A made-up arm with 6 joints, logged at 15 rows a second.
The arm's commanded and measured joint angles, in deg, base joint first. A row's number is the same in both.
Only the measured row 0 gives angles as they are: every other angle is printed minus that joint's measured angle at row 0.
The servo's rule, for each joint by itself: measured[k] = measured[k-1] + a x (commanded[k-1-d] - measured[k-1]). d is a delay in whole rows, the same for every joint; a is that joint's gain. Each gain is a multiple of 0.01, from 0.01 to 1. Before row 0 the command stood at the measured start. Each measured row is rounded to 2 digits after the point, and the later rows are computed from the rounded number. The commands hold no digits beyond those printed.
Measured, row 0:
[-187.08 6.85 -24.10 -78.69 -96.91 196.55]
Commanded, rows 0 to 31:
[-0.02 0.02 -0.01 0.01 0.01 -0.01]
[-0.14 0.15 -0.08 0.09 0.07 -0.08]
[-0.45 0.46 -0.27 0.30 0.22 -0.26]
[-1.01 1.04 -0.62 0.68 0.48 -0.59]
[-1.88 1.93 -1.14 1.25 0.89 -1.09]
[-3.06 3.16 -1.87 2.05 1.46 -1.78]
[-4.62 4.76 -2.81 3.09 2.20 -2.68]
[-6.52 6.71 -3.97 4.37 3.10 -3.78]
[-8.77 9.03 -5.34 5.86 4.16 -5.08]
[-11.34 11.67 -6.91 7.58 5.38 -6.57]
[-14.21 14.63 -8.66 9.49 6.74 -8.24]
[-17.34 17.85 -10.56 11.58 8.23 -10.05]
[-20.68 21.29 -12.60 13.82 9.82 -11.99]
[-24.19 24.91 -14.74 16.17 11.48 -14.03]
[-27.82 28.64 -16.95 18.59 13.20 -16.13]
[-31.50 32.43 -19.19 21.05 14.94 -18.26]
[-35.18 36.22 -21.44 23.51 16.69 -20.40]
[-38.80 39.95 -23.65 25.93 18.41 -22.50]
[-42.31 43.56 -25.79 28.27 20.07 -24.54]
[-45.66 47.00 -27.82 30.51 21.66 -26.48]
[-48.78 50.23 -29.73 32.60 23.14 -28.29]
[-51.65 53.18 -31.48 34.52 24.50 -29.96]
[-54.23 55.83 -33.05 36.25 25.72 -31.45]
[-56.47 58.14 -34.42 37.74 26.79 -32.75]
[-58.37 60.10 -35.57 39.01 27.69 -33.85]
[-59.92 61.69 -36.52 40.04 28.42 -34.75]
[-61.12 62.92 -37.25 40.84 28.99 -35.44]
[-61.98 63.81 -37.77 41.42 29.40 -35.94]
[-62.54 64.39 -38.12 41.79 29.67 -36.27]
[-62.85 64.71 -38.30 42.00 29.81 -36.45]
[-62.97 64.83 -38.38 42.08 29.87 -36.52]
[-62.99 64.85 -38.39 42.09 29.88 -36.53]
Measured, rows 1 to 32:
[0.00 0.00 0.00 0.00 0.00 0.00]
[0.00 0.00 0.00 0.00 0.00 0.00]
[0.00 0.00 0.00 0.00 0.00 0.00]
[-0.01 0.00 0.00 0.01 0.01 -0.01]
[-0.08 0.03 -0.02 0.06 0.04 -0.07]
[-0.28 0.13 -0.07 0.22 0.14 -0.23]
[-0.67 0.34 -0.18 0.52 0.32 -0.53]
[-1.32 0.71 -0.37 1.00 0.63 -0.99]
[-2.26 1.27 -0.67 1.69 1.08 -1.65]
[-3.53 2.07 -1.10 2.61 1.68 -2.50]
[-5.14 3.14 -1.67 3.77 2.45 -3.56]
[-7.10 4.49 -2.40 5.15 3.37 -4.82]
[-9.39 6.14 -3.30 6.75 4.46 -6.27]
[-11.99 8.09 -4.37 8.56 5.69 -7.91]
[-14.88 10.33 -5.61 10.55 7.06 -9.69]
[-18.01 12.85 -7.01 12.71 8.55 -11.60]
[-21.35 15.62 -8.56 14.99 10.13 -13.62]
[-24.84 18.61 -10.24 17.37 11.79 -15.70]
[-28.44 21.79 -12.03 19.80 13.49 -17.82]
[-32.08 25.11 -13.91 22.25 15.22 -19.96]
[-35.71 28.52 -15.86 24.68 16.94 -22.07]
[-39.27 31.98 -17.85 27.05 18.63 -24.12]
[-42.72 35.43 -19.84 29.33 20.27 -26.08]
[-45.99 38.83 -21.82 31.49 21.82 -27.91]
[-49.05 42.13 -23.75 33.49 23.27 -29.61]
[-51.85 45.28 -25.61 35.31 24.59 -31.14]
[-54.34 48.24 -27.37 36.91 25.78 -32.48]
[-56.52 50.97 -29.01 38.30 26.81 -33.62]
[-58.36 53.44 -30.51 39.45 27.68 -34.56]
[-59.85 55.62 -31.86 40.37 28.39 -35.29]
[-61.00 57.50 -33.04 41.06 28.94 -35.83]
[-61.83 59.08 -34.06 41.54 29.33 -36.20]
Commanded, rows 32 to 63:
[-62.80 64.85 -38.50 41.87 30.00 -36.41]
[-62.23 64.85 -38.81 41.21 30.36 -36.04]
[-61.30 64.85 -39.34 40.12 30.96 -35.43]
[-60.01 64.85 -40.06 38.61 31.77 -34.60]
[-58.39 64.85 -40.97 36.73 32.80 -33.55]
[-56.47 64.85 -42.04 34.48 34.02 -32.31]
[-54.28 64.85 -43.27 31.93 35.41 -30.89]
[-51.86 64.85 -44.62 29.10 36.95 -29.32]
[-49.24 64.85 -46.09 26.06 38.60 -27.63]
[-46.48 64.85 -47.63 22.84 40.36 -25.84]
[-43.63 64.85 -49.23 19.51 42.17 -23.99]
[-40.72 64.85 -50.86 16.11 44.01 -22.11]
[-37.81 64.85 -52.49 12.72 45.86 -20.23]
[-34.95 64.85 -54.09 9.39 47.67 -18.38]
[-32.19 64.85 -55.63 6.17 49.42 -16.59]
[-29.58 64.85 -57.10 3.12 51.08 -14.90]
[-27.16 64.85 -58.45 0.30 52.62 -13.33]
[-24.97 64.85 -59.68 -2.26 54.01 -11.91]
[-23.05 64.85 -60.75 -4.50 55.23 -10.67]
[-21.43 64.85 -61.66 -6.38 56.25 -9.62]
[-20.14 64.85 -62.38 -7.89 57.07 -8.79]
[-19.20 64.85 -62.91 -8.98 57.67 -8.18]
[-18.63 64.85 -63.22 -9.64 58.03 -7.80]
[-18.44 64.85 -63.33 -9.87 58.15 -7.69]
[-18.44 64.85 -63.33 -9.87 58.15 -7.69]
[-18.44 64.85 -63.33 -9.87 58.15 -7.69]
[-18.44 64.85 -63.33 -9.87 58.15 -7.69]
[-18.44 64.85 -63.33 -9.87 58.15 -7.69]
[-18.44 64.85 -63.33 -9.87 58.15 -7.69]
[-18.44 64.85 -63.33 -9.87 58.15 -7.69]
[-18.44 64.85 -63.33 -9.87 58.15 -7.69]
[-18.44 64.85 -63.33 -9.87 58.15 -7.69]
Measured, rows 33 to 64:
[-62.38 60.37 -34.91 41.84 29.59 -36.41]
[-62.70 61.40 -35.60 42.00 29.74 -36.50]
[-62.86 62.19 -36.16 42.06 29.82 -36.52]
[-62.83 62.80 -36.63 41.93 29.92 -36.43]
[-62.51 63.27 -37.07 41.45 30.16 -36.11]
[-61.86 63.63 -37.52 40.57 30.59 -35.55]
[-60.86 63.91 -38.03 39.28 31.23 -34.76]
[-59.53 64.13 -38.62 37.60 32.08 -33.76]
[-57.88 64.30 -39.30 35.54 33.13 -32.56]
[-55.94 64.43 -40.09 33.16 34.36 -31.17]
[-53.74 64.53 -41.00 30.48 35.76 -29.63]
[-51.31 64.60 -42.02 27.56 37.29 -27.97]
[-48.70 64.66 -43.14 24.44 38.95 -26.20]
[-45.96 64.70 -44.36 21.19 40.69 -24.37]
[-43.13 64.73 -45.66 17.84 42.48 -22.49]
[-40.26 64.76 -47.03 14.46 44.31 -20.61]
[-37.39 64.78 -48.44 11.11 46.12 -18.76]
[-34.58 64.80 -49.88 7.85 47.90 -16.96]
[-31.88 64.81 -51.32 4.73 49.62 -15.25]
[-29.33 64.82 -52.75 1.81 51.24 -13.66]
[-26.98 64.83 -54.14 -0.88 52.74 -12.21]
[-24.86 64.83 -55.46 -3.27 54.08 -10.93]
[-23.01 64.83 -56.70 -5.32 55.25 -9.84]
[-21.46 64.83 -57.84 -7.02 56.23 -8.97]
[-20.24 64.83 -58.85 -8.31 57.01 -8.31]
[-19.37 64.83 -59.72 -9.19 57.56 -7.89]
[-18.87 64.83 -60.44 -9.64 57.88 -7.72]
[-18.64 64.83 -61.02 -9.79 58.03 -7.70]
[-18.53 64.83 -61.48 -9.84 58.09 -7.69]
[-18.48 64.83 -61.85 -9.86 58.12 -7.69]
[-18.46 64.83 -62.15 -9.87 58.14 -7.69]
[-18.45 64.83 -62.39 -9.87 58.15 -7.69]

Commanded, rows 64 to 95:
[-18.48 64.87 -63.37 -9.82 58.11 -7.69]
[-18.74 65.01 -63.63 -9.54 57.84 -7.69]
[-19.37 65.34 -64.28 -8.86 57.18 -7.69]
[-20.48 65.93 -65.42 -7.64 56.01 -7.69]
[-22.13 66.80 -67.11 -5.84 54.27 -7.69]
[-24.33 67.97 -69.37 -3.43 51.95 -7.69]
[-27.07 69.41 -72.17 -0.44 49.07 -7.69]
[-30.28 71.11 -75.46 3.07 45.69 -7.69]
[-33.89 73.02 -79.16 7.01 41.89 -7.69]
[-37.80 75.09 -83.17 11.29 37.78 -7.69]
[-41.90 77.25 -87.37 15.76 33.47 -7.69]
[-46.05 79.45 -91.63 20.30 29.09 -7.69]
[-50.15 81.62 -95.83 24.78 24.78 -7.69]
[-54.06 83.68 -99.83 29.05 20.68 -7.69]
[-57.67 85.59 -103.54 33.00 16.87 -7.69]
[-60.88 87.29 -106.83 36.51 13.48 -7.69]
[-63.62 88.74 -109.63 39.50 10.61 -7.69]
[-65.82 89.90 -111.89 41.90 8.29 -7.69]
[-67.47 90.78 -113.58 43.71 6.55 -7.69]
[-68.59 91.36 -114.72 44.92 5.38 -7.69]
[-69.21 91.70 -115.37 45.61 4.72 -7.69]
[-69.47 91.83 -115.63 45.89 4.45 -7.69]
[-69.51 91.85 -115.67 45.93 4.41 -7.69]
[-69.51 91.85 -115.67 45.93 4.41 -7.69]
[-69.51 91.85 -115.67 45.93 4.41 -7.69]
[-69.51 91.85 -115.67 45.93 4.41 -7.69]
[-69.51 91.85 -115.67 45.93 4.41 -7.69]
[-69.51 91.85 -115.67 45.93 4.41 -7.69]
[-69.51 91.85 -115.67 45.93 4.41 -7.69]
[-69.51 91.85 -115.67 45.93 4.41 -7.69]
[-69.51 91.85 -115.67 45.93 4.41 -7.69]
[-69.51 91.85 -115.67 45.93 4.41 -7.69]
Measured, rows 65 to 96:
[-18.44 64.83 -62.58 -9.87 58.15 -7.69]
[-18.44 64.83 -62.73 -9.87 58.15 -7.69]
[-18.44 64.83 -62.85 -9.87 58.15 -7.69]
[-18.46 64.84 -62.95 -9.84 58.13 -7.69]
[-18.61 64.88 -63.09 -9.64 57.97 -7.69]
[-19.02 64.99 -63.33 -9.13 57.54 -7.69]
[-19.81 65.21 -63.75 -8.15 56.71 -7.69]
[-21.06 65.58 -64.42 -6.63 55.39 -7.69]
[-22.83 66.13 -65.41 -4.52 53.53 -7.69]
[-25.12 66.88 -66.76 -1.83 51.12 -7.69]
[-27.91 67.85 -68.50 1.40 48.19 -7.69]
[-31.14 69.04 -70.63 5.10 44.79 -7.69]
[-34.74 70.43 -73.14 9.19 41.00 -7.69]
[-38.61 72.00 -75.99 13.53 36.93 -7.69]
[-42.63 73.71 -79.12 18.00 32.70 -7.69]
[-46.69 75.53 -82.46 22.47 28.42 -7.69]
[-50.67 77.40 -85.93 26.81 24.24 -7.69]
[-54.45 79.28 -89.45 30.90 20.26 -7.69]
[-57.92 81.12 -92.93 34.60 16.60 -7.69]
[-61.00 82.87 -96.27 37.83 13.37 -7.69]
[-63.60 84.49 -99.39 40.52 10.63 -7.69]
[-65.69 85.94 -102.23 42.63 8.43 -7.69]
[-67.26 87.19 -104.73 44.14 6.78 -7.69]
[-68.31 88.23 -106.86 45.11 5.67 -7.69]
[-68.94 89.06 -108.61 45.62 5.01 -7.69]
[-69.25 89.70 -110.02 45.82 4.69 -7.69]
[-69.39 90.19 -111.15 45.89 4.54 -7.69]
[-69.45 90.57 -112.05 45.92 4.47 -7.69]
[-69.48 90.86 -112.77 45.93 4.44 -7.69]
[-69.50 91.09 -113.35 45.93 4.42 -7.69]
[-69.51 91.26 -113.81 45.93 4.41 -7.69]
[-69.51 91.40 -114.18 45.93 4.41 -7.69]

